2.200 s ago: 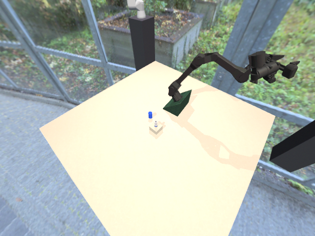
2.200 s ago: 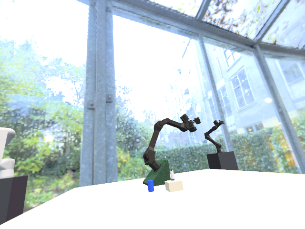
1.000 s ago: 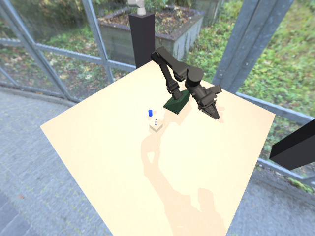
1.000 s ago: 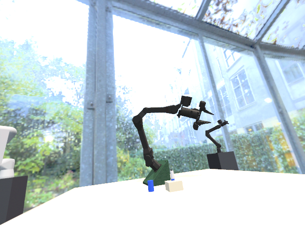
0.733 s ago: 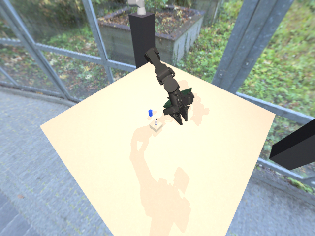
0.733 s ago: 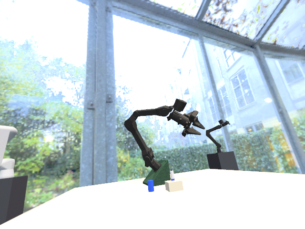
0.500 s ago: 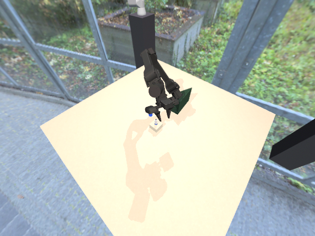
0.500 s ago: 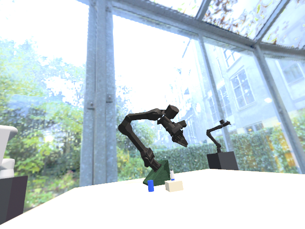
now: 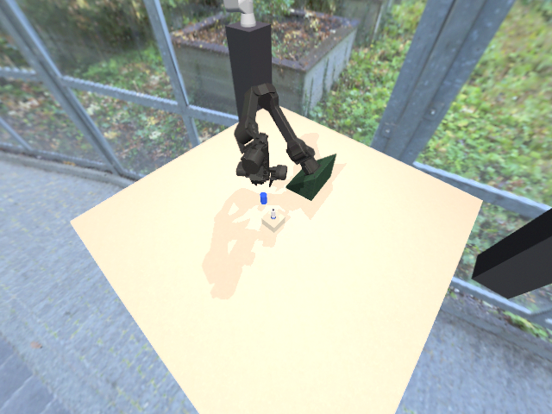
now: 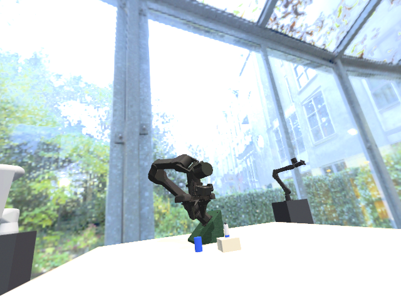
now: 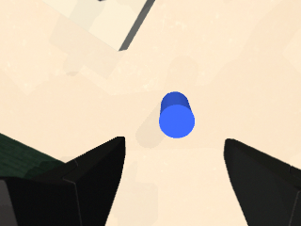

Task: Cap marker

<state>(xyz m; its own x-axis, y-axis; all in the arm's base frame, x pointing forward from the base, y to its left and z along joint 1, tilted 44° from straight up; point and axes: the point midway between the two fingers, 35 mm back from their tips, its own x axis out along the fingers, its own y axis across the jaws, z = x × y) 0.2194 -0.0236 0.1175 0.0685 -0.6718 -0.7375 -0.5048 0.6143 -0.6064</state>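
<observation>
My gripper tip is now 10 mm past the blue cap, 10 mm to the left of it and 90 mm above it. Round my gripper tip: holder block: 50 mm ahead, 90 mm to the left, 100 mm below.
</observation>
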